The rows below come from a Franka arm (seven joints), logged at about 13 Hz.
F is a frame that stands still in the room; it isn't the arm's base.
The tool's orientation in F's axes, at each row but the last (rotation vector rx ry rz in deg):
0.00, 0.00, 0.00
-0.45, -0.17, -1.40
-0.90, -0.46, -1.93
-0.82, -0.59, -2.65
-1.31, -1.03, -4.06
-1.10, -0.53, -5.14
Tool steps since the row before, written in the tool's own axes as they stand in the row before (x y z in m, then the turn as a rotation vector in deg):
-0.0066, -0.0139, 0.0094, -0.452, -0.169, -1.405
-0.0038, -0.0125, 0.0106, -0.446, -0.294, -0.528
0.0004, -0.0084, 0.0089, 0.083, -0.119, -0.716
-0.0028, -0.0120, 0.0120, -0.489, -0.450, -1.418
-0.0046, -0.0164, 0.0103, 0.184, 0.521, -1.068
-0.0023, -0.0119, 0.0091, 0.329, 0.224, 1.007
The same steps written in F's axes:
-0.0066, -0.0139, 0.0094, -0.452, -0.169, -1.405
-0.0041, -0.0123, 0.0107, -0.452, -0.287, -0.527
0.0000, -0.0083, 0.0090, 0.084, -0.133, -0.713
-0.0035, -0.0117, 0.0121, -0.495, -0.448, -1.417
-0.0059, -0.0158, 0.0106, 0.239, 0.481, -1.076
-0.0034, -0.0115, 0.0093, 0.339, 0.213, 1.006

